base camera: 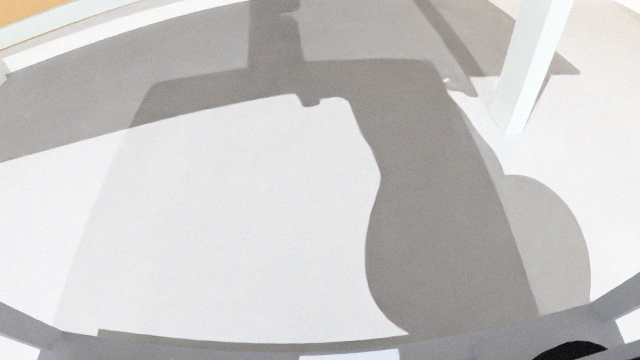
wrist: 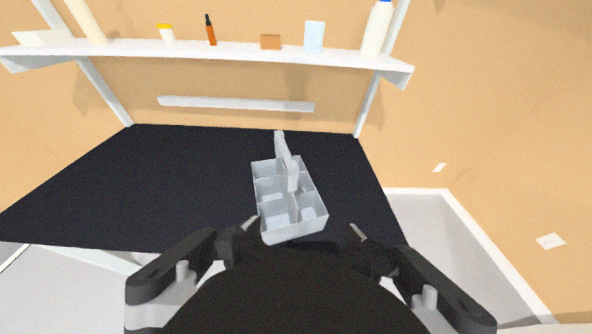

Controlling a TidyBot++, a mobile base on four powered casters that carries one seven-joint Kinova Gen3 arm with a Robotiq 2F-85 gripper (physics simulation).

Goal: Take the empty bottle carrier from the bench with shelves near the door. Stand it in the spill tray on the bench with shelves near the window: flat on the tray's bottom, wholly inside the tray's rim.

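Frame: origin at the arm's base, x ahead, y left, z up, level; centimetres.
Seen in the pictures: gripper, fingertip midpoint: (wrist: 302, 229).
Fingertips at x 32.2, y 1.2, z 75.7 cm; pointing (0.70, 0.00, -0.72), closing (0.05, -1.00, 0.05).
Pixels of each thing's middle, then the offset from my fingertips to it. "*": a spot on its surface instead. Level surfaces: height alone.
- empty bottle carrier, body centre: (wrist: 284, 179) dz -25.1, dx +27.4, dy +7.0 cm
- bench, surface height: dz -39.2 cm
- white shelf, surface height: dz +6.6 cm
- brown box, surface spot: (wrist: 270, 42) * dz +8.8, dx +62.7, dy +19.4 cm
- pale bench leg, surface spot: (base camera: 530, 65) * dz -101.4, dx +15.0, dy -32.8 cm
The empty bottle carrier (wrist: 290, 200), a pale grey box with several compartments and a raised handle along its middle, stands upright on the black top of the bench (wrist: 190, 175) with shelves in the wrist view. My gripper (wrist: 302, 229) is open, its fingertips wide apart. The carrier's near end shows between and a little beyond the fingertips, nearer the left one. The gripper's dark body hides the bench edge below it. The spill tray does not show in either view.
A white shelf (wrist: 235, 52) above the bench holds two tall bottles, small containers and a brown box (wrist: 270, 42). A pale bar (wrist: 235, 103) is on the wall behind. In the base camera view a pale bench leg (base camera: 530, 65) stands on the floor at the upper right.
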